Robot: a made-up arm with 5 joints. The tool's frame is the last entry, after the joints.
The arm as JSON. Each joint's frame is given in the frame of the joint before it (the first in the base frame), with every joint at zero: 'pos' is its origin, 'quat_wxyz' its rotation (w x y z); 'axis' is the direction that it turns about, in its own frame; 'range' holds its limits. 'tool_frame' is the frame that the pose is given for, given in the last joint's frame.
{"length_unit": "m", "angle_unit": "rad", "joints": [
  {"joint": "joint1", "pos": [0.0, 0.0, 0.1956], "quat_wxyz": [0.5, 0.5, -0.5, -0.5], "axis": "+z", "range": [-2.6, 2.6]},
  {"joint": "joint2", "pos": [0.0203, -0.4, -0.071], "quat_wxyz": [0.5, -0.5, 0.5, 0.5], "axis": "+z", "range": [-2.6, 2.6]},
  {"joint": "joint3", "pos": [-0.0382, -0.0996, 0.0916], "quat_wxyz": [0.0, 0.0, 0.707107, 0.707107], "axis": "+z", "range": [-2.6, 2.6]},
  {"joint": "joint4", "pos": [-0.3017, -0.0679, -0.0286], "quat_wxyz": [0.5, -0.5, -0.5, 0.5], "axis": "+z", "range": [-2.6, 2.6]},
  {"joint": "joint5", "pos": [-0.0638, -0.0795, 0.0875], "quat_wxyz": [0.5, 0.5, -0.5, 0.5], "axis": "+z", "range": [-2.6, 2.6]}
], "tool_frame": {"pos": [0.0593, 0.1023, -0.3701], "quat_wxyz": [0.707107, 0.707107, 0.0, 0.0]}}
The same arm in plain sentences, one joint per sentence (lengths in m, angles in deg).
The arm has five revolute joints in a row. What follows holds with every joint at zero, and every direction is one of the base frame's.
The first joint is mounted 0.1956 m along +z from the base frame's origin and turns about -x, from -148.97 to 148.97 deg.
The second joint is mounted 0.0710 m along +x and 0.0203 m along -y and 0.4000 m along -z from the first joint and turns about +z, from -148.97 to 148.97 deg.
The third joint is mounted 0.0382 m along -x and 0.0996 m along -y and 0.0916 m along +z from the second joint and turns about +y, from -148.97 to 148.97 deg.
The fourth joint is mounted 0.3017 m along +x and 0.0286 m along -y and 0.0679 m along -z from the third joint and turns about +x, from -148.97 to 148.97 deg.
The fifth joint is mounted 0.0875 m along +x and 0.0795 m along +y and 0.0638 m along -z from the fourth joint and turns about +y, from -148.97 to 148.97 deg.
The tool frame, which is the frame that the pose is given for, is mounted 0.0593 m along +x and 0.3701 m along -y and 0.1023 m along -z from the fifth joint; its axes are parallel to the base frame's.

